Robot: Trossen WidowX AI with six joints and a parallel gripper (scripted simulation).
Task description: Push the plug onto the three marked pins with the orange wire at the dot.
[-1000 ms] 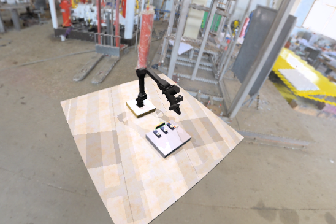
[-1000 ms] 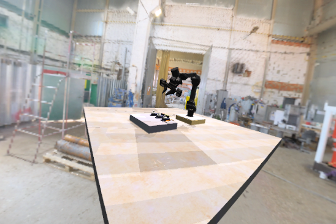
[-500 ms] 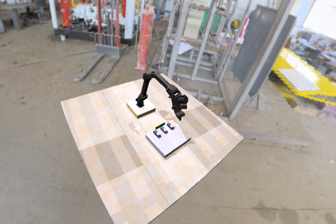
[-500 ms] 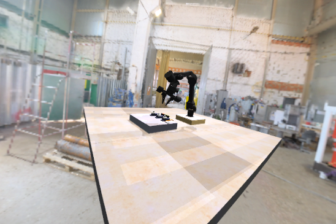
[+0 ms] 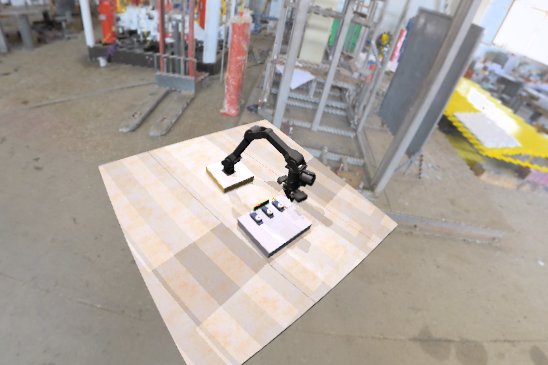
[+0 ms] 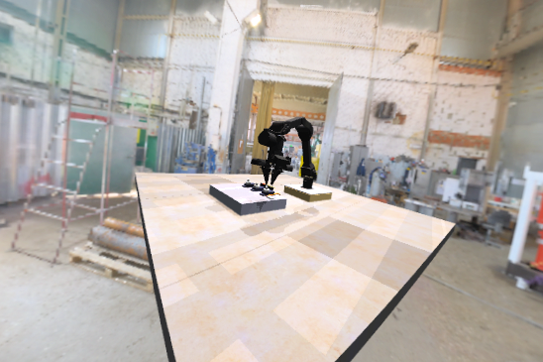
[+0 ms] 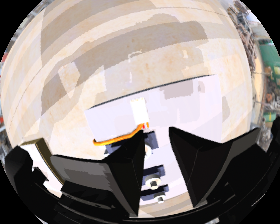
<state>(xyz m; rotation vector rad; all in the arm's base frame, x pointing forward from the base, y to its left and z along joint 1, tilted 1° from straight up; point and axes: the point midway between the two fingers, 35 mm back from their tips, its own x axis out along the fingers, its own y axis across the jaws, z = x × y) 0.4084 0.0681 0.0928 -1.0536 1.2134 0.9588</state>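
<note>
My gripper tip is now 130 mm to the left of the red band, 100 mm past it and 30 mm above it. The rest, counted from my gripper tip: grey printed holder: 120 mm to the right, 80 mm below, 60 mm ahead.
</note>
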